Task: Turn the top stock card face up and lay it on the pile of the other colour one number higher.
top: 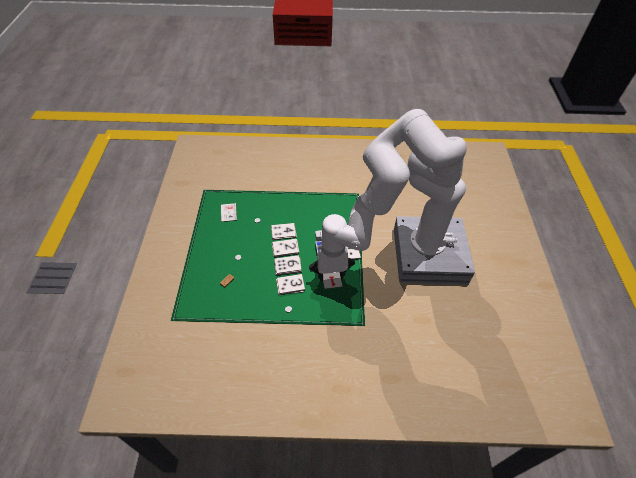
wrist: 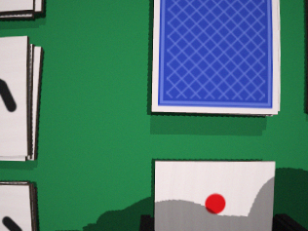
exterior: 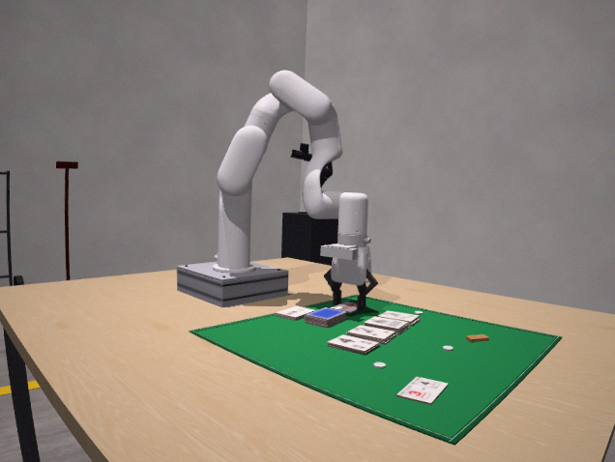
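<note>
My hand is 21 cm short of the green mat, 12 cm to the left of it and 4 cm above it. Also, from my hand: brown block: 36 cm ahead, 2 cm to the left, 2 cm below.
</note>
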